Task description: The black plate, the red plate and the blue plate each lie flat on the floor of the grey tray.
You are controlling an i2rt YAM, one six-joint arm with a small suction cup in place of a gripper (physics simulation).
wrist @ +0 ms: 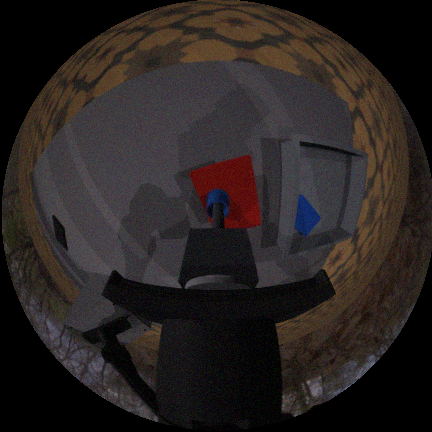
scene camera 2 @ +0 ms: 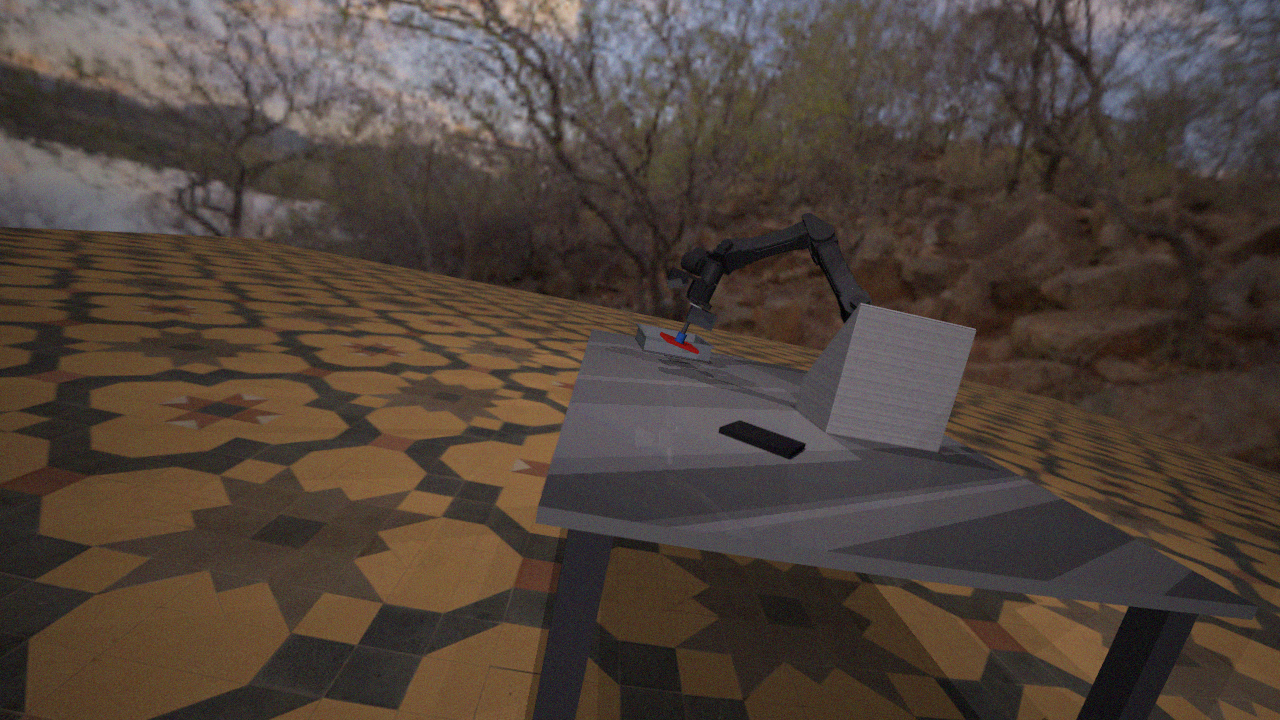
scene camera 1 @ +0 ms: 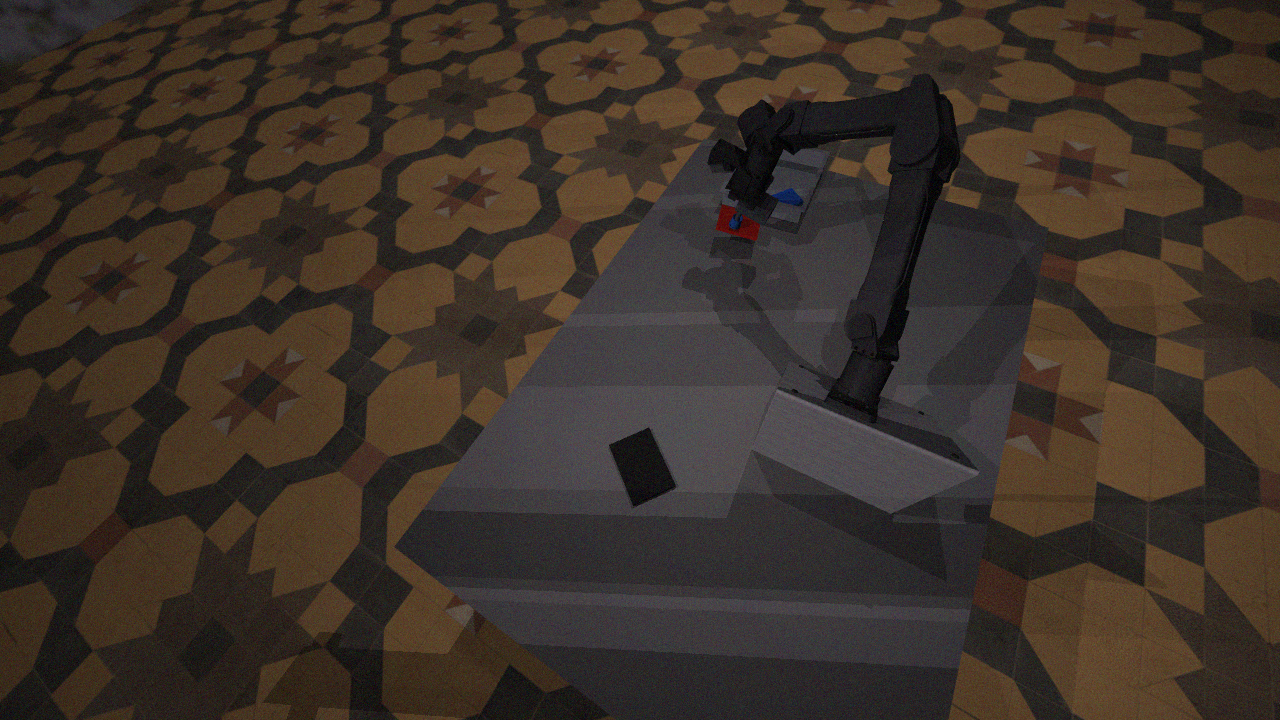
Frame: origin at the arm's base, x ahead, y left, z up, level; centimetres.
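Seen in the pictures: hand at its tool point: (wrist: 217, 194) (scene camera 2: 677, 344) (scene camera 1: 733, 227); arm's base at its link origin: (wrist: 105, 330) (scene camera 2: 877, 351) (scene camera 1: 852, 400).
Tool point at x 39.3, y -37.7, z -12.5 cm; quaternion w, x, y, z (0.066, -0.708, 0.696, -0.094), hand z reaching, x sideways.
Offsets run from my tool point to a thing's top centre. Level surfaces: height alone.
My gripper, a small blue suction cup (scene camera 1: 735, 220) (scene camera 2: 681, 338) (wrist: 218, 197), is shut on the red plate @(dz +2.4, dx -0.6, dy -1.6 cm) (scene camera 1: 747, 231) (scene camera 2: 691, 347) (wrist: 240, 175). The plate hangs a little above the table, looks somewhat tilted, and casts a shadow below. It is beside the grey tray @(dz -0.1, dx -0.3, dy -23.9 cm) (scene camera 1: 805, 161) (scene camera 2: 646, 338) (wrist: 290, 190), outside its wall. The blue plate @(dz -3.8, dx -5.5, dy -18.7 cm) (scene camera 1: 787, 196) (wrist: 306, 216) is inside the tray, apparently flat on its floor; the near wall hides part of it in the wrist view. The black plate @(dz -4.1, dx -12.0, dy +61.4 cm) (scene camera 1: 641, 466) (scene camera 2: 761, 438) (wrist: 60, 232) lies flat on the table, far from the tray.
A large pale block (scene camera 1: 859, 447) (scene camera 2: 899, 376) stands by the arm's base. The tray's raised wall is between the red plate and the tray's inside. The table @(dz -5.0 cm) (scene camera 1: 662, 358) (scene camera 2: 644, 483) has an open edge near the red plate. Shadows cross the table top.
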